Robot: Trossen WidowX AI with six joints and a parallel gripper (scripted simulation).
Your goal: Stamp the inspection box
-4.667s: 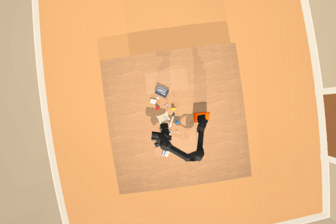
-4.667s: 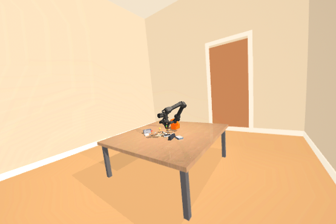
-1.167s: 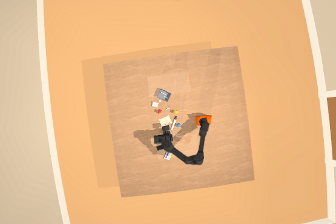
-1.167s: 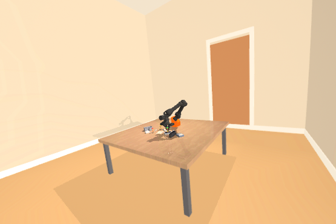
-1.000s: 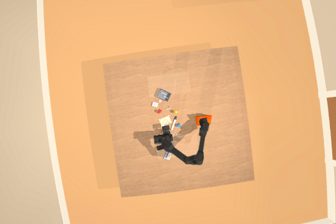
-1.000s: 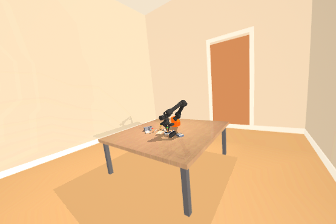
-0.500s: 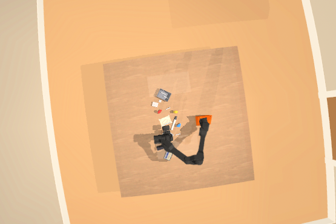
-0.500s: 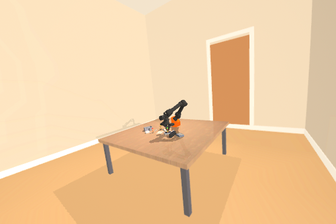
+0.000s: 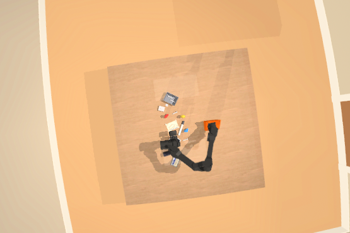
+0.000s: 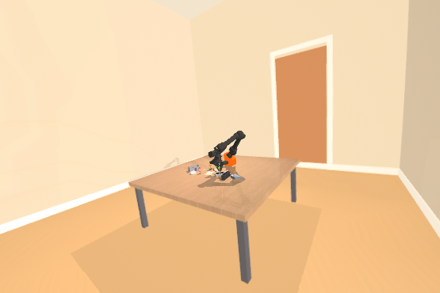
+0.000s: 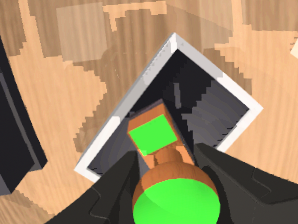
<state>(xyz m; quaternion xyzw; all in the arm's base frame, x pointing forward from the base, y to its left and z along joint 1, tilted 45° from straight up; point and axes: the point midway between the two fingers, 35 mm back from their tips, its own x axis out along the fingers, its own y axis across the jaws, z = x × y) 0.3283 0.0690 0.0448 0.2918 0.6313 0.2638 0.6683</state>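
My gripper tip is now 30 mm above the ink pad. Also, from my gripper tip: white card (130 mm to the right, 40 mm below); black block (100 mm to the left, 50 mm ahead, 20 mm below); blue-knobbed stamp (120 mm behind, 70 mm to the right, 20 mm below).
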